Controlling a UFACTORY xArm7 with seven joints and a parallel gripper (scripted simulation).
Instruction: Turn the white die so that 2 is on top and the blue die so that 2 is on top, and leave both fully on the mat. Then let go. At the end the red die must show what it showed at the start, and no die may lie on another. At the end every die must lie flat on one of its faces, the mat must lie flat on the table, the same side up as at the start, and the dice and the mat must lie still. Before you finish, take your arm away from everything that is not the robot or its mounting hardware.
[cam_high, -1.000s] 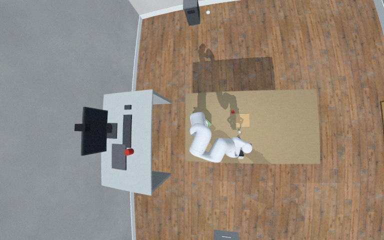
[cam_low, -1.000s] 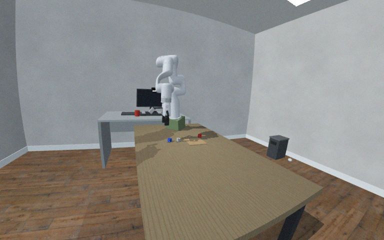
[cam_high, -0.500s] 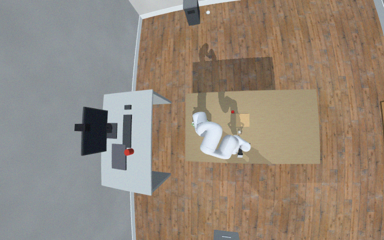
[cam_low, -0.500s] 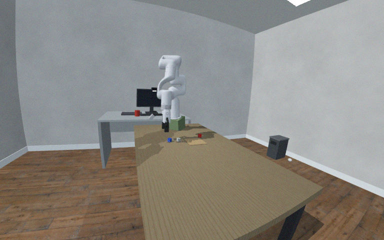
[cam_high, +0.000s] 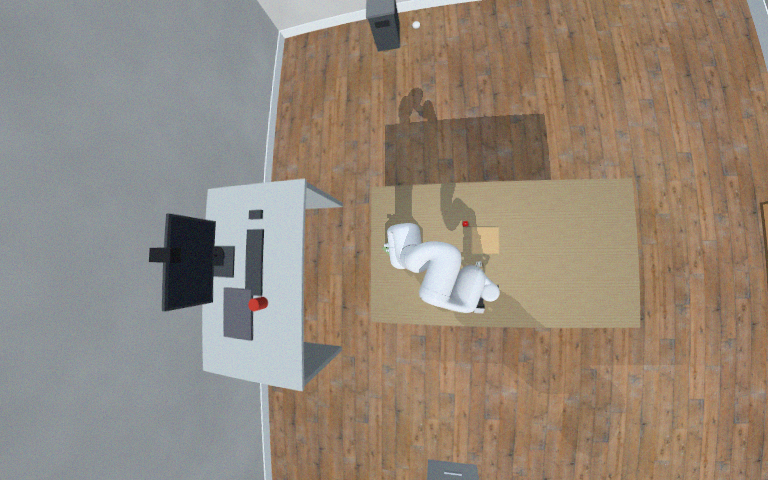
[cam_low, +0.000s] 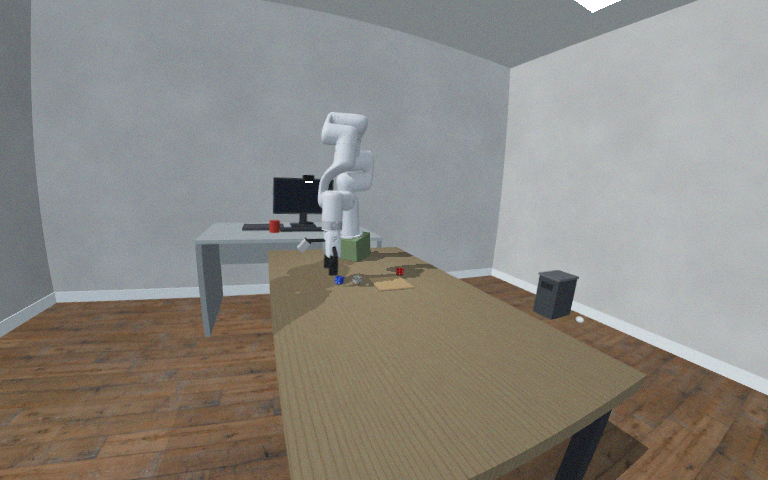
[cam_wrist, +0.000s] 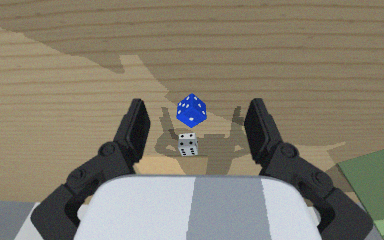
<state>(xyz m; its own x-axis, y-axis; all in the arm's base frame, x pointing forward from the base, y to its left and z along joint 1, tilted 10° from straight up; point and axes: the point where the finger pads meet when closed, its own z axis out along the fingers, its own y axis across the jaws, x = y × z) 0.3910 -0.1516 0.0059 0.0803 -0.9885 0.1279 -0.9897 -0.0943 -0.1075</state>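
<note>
Right now the blue die is 4 cm below my hand and 3 cm to the left of it. The rest, counted from my hand: red die 31 cm to the left, 8 cm behind, 4 cm below; then white die 10 cm to the left, 4 cm below; then tan mat 23 cm to the left, 5 cm below, 3 cm ahead.
</note>
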